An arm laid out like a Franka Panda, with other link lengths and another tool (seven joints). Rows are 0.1 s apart.
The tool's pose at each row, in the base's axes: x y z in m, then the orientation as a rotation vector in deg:
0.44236 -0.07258 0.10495 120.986 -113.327 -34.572
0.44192 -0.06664 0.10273 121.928 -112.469 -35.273
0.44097 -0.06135 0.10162 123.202 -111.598 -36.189
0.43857 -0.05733 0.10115 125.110 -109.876 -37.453
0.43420 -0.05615 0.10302 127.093 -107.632 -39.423
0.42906 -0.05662 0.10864 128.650 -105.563 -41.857
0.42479 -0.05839 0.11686 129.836 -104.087 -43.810
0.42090 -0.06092 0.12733 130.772 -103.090 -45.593
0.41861 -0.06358 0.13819 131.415 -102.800 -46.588
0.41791 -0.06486 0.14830 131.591 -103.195 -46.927
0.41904 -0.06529 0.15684 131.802 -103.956 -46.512
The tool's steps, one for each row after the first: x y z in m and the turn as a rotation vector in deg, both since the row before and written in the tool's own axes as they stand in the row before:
-0.00550 -0.00106 0.00300 -0.207 -0.309 -0.924
-0.00505 -0.00017 0.00215 -0.087 -0.545 -1.144
-0.00398 0.00146 0.00204 -0.316 -0.577 -1.848
-0.00190 0.00450 0.00038 -0.732 -0.841 -2.150
-0.00147 0.00695 -0.00280 -0.934 -1.125 -1.894
-0.00111 0.00754 -0.00556 -0.636 -0.987 -1.423
-0.00130 0.00836 -0.00772 -0.427 -1.015 -1.091
-0.00136 0.00720 -0.00875 0.006 -0.704 -0.587
-0.00232 0.00510 -0.00854 0.279 -0.415 -0.004
-0.00236 0.00259 -0.00788 0.670 -0.071 0.180

